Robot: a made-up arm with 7 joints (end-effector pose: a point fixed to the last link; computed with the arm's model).
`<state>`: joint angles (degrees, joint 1 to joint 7).
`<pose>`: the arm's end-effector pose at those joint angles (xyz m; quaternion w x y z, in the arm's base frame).
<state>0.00 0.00 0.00 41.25 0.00 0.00 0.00</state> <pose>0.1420 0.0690 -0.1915 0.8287 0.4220 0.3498 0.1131</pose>
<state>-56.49 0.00 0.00 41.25 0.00 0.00 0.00</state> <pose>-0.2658 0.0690 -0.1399 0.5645 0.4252 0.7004 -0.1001</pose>
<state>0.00 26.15 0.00 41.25 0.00 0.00 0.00</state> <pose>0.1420 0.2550 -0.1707 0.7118 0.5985 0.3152 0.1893</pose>
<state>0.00 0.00 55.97 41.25 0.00 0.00 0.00</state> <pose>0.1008 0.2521 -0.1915 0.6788 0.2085 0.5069 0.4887</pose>
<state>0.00 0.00 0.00 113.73 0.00 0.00 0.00</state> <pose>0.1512 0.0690 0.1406 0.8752 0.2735 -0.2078 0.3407</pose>
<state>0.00 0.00 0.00 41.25 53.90 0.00 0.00</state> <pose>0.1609 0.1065 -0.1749 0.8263 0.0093 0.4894 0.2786</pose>
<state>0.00 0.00 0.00 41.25 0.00 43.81 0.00</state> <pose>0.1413 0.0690 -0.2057 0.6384 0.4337 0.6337 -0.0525</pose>
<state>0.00 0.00 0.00 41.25 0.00 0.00 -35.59</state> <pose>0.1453 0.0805 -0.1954 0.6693 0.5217 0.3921 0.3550</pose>
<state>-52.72 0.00 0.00 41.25 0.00 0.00 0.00</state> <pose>-0.2420 0.0690 -0.1557 0.5872 0.4283 0.6814 -0.0860</pose>
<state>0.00 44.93 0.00 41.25 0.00 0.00 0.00</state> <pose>0.1420 0.3733 -0.1055 0.6046 0.7066 0.2801 0.2382</pose>
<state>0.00 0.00 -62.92 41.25 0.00 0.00 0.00</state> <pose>-0.0101 -0.0740 -0.1915 0.7659 0.5425 0.0782 -0.3360</pose>
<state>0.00 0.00 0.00 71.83 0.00 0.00 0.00</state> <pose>0.1988 0.0690 -0.0546 0.8916 0.3772 0.1189 0.2204</pose>
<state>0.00 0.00 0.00 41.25 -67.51 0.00 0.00</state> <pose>0.1005 0.0735 -0.2279 0.5817 0.8006 0.0731 -0.1240</pose>
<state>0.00 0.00 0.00 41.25 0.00 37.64 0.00</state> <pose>0.1420 0.0690 -0.2038 0.6716 0.4359 0.5985 -0.0291</pose>
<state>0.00 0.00 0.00 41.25 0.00 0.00 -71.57</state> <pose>0.1436 0.0929 -0.1934 0.4432 0.5718 0.3968 0.5650</pose>
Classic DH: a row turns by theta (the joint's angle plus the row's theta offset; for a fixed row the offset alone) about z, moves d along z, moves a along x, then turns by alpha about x. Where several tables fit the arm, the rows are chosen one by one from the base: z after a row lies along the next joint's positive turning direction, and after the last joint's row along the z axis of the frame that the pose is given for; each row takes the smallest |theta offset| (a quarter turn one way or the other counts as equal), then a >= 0, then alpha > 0; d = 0 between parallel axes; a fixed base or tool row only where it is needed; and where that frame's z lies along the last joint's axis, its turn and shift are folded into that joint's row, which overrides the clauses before.
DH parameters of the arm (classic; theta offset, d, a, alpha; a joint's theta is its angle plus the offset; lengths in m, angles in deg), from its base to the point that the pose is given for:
base (fixed): 0 0.2138 -0.0138 90
joint 1: 90 -0.1171 0.0056 90
joint 2: -90 -0.0371 0.0047 -90
joint 3: 90 -0.2386 0.0291 -90
joint 4: 0 0.0093 -0.029 90
joint 5: 0 -0.2688 -0.0067 90
joint 6: 90 -0.0298 0.0082 90
joint 7: -13.17 0.0028 -0.0118 140.43
tool (fixed): -158.91 0.0264 0 0

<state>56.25 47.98 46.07 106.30 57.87 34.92 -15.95</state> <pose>0.0092 0.2893 0.3580 0.7231 -0.0354 -0.3806 0.5754</pose>
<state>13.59 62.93 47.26 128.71 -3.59 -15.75 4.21</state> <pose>0.0740 0.1785 0.2972 0.2073 0.5673 -0.6518 0.4587</pose>
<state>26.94 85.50 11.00 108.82 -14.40 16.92 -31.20</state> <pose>0.1610 0.2256 0.3019 0.1194 0.6231 -0.4236 0.6466</pose>
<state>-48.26 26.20 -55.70 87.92 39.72 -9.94 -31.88</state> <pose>-0.1398 0.0049 -0.0181 0.7848 0.3311 0.5221 -0.0443</pose>
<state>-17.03 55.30 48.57 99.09 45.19 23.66 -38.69</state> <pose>0.1407 0.3245 0.2457 0.5856 0.3599 0.0815 0.7217</pose>
